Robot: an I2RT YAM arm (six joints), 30 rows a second.
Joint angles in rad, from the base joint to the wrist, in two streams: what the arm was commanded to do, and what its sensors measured. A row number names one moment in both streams.
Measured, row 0:
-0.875, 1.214, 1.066, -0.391, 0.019, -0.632
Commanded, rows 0 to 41:
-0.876, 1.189, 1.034, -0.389, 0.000, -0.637
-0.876, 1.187, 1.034, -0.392, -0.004, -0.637
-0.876, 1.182, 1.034, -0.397, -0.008, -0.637
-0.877, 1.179, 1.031, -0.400, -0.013, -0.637
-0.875, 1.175, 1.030, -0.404, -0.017, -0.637
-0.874, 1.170, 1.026, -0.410, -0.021, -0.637
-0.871, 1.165, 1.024, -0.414, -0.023, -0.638
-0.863, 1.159, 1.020, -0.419, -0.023, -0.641
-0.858, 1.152, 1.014, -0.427, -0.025, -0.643
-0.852, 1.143, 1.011, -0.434, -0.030, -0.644
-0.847, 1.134, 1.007, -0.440, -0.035, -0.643
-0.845, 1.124, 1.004, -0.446, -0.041, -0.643
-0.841, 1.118, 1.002, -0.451, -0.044, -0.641
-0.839, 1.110, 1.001, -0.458, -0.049, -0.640
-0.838, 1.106, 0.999, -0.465, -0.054, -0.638
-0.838, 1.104, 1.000, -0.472, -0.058, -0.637
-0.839, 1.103, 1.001, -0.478, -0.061, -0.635
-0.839, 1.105, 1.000, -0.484, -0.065, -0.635
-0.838, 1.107, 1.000, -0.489, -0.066, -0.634
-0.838, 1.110, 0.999, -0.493, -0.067, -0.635
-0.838, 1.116, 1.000, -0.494, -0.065, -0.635
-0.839, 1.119, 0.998, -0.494, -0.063, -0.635
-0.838, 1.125, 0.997, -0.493, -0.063, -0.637
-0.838, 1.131, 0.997, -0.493, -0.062, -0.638
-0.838, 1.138, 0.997, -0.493, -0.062, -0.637
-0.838, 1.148, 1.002, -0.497, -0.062, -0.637
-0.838, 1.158, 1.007, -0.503, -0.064, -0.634
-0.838, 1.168, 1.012, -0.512, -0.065, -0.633
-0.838, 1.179, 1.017, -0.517, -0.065, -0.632
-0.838, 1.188, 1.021, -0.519, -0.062, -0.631
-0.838, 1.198, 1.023, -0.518, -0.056, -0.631
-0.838, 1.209, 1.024, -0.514, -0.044, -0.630
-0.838, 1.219, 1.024, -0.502, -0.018, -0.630
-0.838, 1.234, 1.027, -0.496, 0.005, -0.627
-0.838, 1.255, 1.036, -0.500, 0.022, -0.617
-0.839, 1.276, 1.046, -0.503, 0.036, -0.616
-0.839, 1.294, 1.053, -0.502, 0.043, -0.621
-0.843, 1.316, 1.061, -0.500, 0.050, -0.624
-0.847, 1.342, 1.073, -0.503, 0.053, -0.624
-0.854, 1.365, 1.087, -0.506, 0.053, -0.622
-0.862, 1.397, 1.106, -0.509, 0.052, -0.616
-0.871, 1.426, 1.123, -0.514, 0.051, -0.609
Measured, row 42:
-0.852, 1.377, 1.055, -0.514, 0.028, -0.629
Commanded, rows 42 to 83:
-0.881, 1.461, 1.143, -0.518, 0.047, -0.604
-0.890, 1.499, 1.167, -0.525, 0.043, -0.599
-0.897, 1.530, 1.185, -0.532, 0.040, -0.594
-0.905, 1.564, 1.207, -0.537, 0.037, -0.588
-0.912, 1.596, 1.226, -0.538, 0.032, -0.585
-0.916, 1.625, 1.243, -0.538, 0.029, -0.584
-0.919, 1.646, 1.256, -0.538, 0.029, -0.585
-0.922, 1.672, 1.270, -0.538, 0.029, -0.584
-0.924, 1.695, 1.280, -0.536, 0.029, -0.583
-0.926, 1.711, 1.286, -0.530, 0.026, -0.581
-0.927, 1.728, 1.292, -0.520, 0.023, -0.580
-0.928, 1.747, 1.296, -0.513, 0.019, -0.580
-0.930, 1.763, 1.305, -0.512, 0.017, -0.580
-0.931, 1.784, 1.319, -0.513, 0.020, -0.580
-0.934, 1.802, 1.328, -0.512, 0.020, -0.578
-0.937, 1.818, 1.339, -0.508, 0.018, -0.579
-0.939, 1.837, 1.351, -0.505, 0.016, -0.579
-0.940, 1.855, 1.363, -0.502, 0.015, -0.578
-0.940, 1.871, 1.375, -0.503, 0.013, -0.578
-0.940, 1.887, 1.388, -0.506, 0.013, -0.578
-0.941, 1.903, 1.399, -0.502, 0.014, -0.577
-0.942, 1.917, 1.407, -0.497, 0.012, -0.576
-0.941, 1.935, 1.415, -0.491, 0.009, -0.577
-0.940, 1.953, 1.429, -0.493, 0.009, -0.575
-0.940, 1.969, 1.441, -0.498, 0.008, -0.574
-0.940, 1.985, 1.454, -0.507, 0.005, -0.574
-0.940, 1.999, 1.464, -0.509, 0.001, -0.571
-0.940, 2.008, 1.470, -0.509, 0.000, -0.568
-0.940, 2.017, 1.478, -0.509, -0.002, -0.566
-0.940, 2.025, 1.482, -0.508, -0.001, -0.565
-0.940, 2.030, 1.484, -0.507, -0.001, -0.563
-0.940, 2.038, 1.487, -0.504, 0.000, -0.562
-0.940, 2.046, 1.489, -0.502, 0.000, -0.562
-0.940, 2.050, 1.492, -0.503, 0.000, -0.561
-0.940, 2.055, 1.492, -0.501, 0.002, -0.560
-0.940, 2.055, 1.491, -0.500, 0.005, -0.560
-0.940, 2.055, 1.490, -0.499, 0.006, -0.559
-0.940, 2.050, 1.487, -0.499, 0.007, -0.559
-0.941, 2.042, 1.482, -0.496, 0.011, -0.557
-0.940, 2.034, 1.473, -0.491, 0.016, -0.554
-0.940, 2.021, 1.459, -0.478, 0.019, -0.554
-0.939, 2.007, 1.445, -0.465, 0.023, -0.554
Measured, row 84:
-0.937, 2.042, 1.451, -0.503, 0.012, -0.569
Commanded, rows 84 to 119:
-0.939, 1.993, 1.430, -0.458, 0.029, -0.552
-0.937, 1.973, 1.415, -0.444, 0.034, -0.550
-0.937, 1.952, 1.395, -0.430, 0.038, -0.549
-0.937, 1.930, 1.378, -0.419, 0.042, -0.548
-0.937, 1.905, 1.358, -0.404, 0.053, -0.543
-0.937, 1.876, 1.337, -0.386, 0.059, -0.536
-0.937, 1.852, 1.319, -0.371, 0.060, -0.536
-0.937, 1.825, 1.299, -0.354, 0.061, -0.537
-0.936, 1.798, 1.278, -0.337, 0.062, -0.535
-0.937, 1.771, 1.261, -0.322, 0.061, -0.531
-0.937, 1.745, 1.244, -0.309, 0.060, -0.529
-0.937, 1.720, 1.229, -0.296, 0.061, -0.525
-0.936, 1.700, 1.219, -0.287, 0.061, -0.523
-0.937, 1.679, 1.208, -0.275, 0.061, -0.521
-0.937, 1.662, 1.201, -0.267, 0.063, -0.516
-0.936, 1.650, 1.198, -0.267, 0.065, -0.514
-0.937, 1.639, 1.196, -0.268, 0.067, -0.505
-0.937, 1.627, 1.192, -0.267, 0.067, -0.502
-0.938, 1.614, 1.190, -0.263, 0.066, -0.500
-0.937, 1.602, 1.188, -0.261, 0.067, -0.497
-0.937, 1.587, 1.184, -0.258, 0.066, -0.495
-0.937, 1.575, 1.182, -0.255, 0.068, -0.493
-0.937, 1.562, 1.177, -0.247, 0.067, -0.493
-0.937, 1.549, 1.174, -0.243, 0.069, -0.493
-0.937, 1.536, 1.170, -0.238, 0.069, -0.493
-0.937, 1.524, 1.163, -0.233, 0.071, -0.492
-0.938, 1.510, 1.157, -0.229, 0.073, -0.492
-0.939, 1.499, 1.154, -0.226, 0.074, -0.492
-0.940, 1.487, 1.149, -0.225, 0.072, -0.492
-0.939, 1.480, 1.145, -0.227, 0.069, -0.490
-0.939, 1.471, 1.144, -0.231, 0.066, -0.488
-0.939, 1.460, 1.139, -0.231, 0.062, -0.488
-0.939, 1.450, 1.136, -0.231, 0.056, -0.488
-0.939, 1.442, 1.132, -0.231, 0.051, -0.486
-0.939, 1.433, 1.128, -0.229, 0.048, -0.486
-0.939, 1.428, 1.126, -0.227, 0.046, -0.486
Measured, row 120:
-0.937, 1.455, 1.159, -0.257, 0.057, -0.500
